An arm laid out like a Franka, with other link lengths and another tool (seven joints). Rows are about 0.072 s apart.
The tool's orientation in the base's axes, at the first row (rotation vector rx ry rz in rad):
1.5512, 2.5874, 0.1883
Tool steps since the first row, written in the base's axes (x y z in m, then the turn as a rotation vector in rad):
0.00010, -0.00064, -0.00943, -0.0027, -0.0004, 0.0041
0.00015, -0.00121, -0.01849, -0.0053, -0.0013, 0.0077
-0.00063, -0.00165, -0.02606, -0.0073, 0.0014, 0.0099
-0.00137, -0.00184, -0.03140, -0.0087, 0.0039, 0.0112
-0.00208, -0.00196, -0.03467, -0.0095, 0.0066, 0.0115
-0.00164, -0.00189, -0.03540, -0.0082, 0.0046, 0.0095
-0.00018, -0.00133, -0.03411, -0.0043, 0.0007, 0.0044
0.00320, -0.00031, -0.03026, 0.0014, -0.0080, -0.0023
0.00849, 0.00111, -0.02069, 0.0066, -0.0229, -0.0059
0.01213, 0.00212, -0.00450, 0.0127, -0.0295, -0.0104
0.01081, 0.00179, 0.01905, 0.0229, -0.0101, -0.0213
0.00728, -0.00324, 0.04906, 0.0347, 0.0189, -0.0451
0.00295, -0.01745, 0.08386, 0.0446, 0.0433, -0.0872
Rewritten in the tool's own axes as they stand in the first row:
-0.00025, -0.00179, 0.00928, 0.0008, -0.0018, -0.0045
-0.00044, -0.00353, 0.01819, 0.0010, -0.0039, -0.0085
-0.00017, -0.00567, 0.02550, 0.0043, -0.0040, -0.0109
0.00021, -0.00730, 0.03063, 0.0071, -0.0039, -0.0123
0.00056, -0.00852, 0.03372, 0.0098, -0.0032, -0.0126
0.00044, -0.00823, 0.03452, 0.0075, -0.0034, -0.0105
0.00020, -0.00648, 0.03352, 0.0025, -0.0027, -0.0050
-0.00063, -0.00243, 0.03033, -0.0076, -0.0029, 0.0021
-0.00221, 0.00443, 0.02184, -0.0231, -0.0060, 0.0059
-0.00364, 0.01077, 0.00653, -0.0316, -0.0045, 0.0110
-0.00420, 0.01341, -0.01690, -0.0188, 0.0116, 0.0243
-0.00813, 0.01301, -0.04728, 0.0022, 0.0314, 0.0510
-0.01996, 0.00842, -0.08292, 0.0207, 0.0444, 0.0952

